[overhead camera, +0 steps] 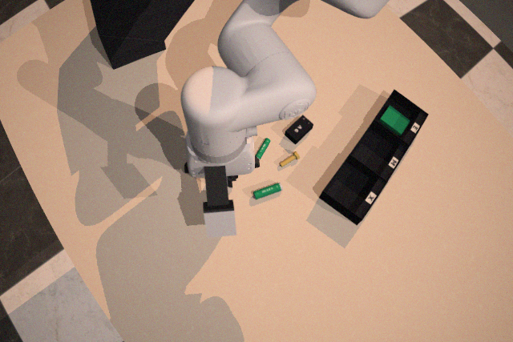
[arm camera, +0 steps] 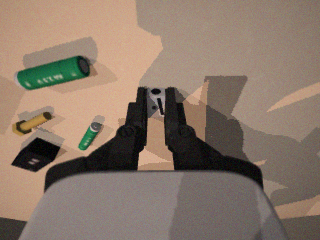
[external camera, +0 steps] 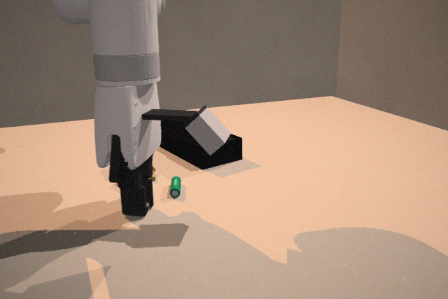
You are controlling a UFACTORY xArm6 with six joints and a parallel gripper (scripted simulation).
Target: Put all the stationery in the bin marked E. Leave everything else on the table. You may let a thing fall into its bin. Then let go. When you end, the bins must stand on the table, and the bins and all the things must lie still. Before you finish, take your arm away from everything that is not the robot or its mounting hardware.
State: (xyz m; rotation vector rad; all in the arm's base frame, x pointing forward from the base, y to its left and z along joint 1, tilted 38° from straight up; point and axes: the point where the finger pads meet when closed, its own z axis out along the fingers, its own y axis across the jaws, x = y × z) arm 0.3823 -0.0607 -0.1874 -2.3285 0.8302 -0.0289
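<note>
The green eraser lies 12 cm ahead of my hand, 32 cm to the left of it and 1 cm below it. Round my hand: thin green battery: 9 cm to the left, 2 cm below; thicker green battery: 6 cm ahead, 4 cm to the left, 2 cm below; pencil sharpener: 1 cm below.
</note>
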